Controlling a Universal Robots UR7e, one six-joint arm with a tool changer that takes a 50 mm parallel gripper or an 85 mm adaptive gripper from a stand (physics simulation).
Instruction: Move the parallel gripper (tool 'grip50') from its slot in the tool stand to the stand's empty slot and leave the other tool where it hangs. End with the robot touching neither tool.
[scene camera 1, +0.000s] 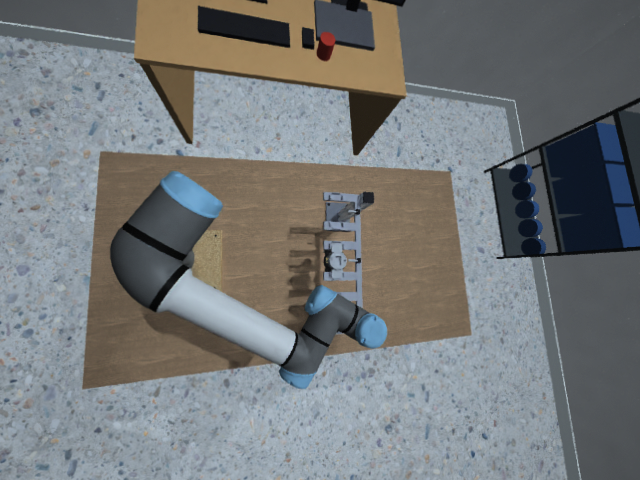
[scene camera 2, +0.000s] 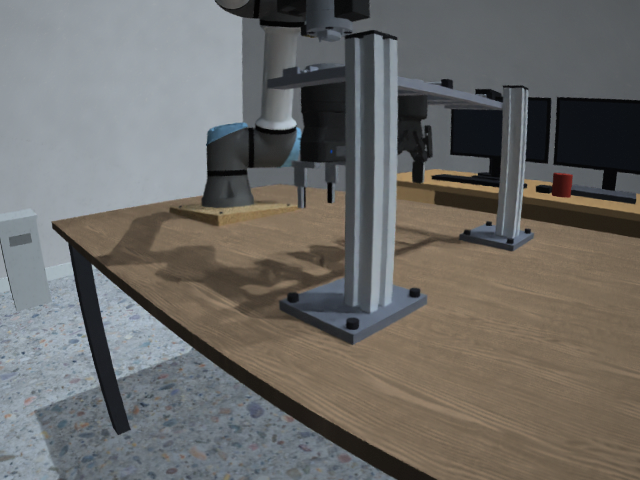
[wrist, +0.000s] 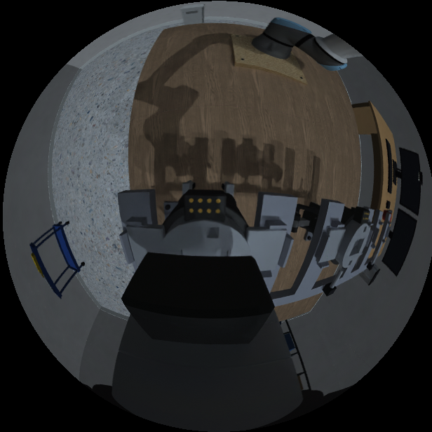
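Pixels of known places: hand at its tool point: (scene camera 2: 329, 32); arm's base at its link origin: (scene camera 2: 227, 204).
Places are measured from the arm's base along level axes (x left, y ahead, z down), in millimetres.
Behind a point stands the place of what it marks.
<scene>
The arm's bare coupling (scene camera 2: 328, 24) @(x -362, y 557, z -342 mm) (wrist: 197, 285) carries no tool and hangs a short gap above the parallel gripper (scene camera 2: 323, 129) (wrist: 200, 237). That tool hangs in the end slot of the stand (scene camera 1: 358, 232) @(x -81, y 694, z -271 mm) (scene camera 2: 370, 170) @(x -435, y 649, z -159 mm), its two fingers apart and nothing between them; in scene camera 1 the arm hides it. The adaptive gripper (scene camera 1: 338, 260) (scene camera 2: 413, 129) hangs in the middle slot, apart from the arm. The empty slot is at the stand's other end, between its two prongs (scene camera 1: 338, 225) @(x -40, y 625, z -271 mm), with no tool in it.
The stand's posts rise from bolted feet, the far one (scene camera 2: 498, 235) @(x 18, y 736, z -2 mm) beyond the tools. The arm's base plate (scene camera 1: 211, 253) @(x -9, y 141, z -5 mm) (scene camera 2: 222, 214) @(x -165, y 148, z -15 mm) is on the wooden table (scene camera 1: 258, 196) @(x 207, y 384, z 11 mm). A desk (scene camera 1: 248, 67) with a red cup (scene camera 1: 325, 46) (scene camera 2: 561, 184) and monitors stands beyond.
</scene>
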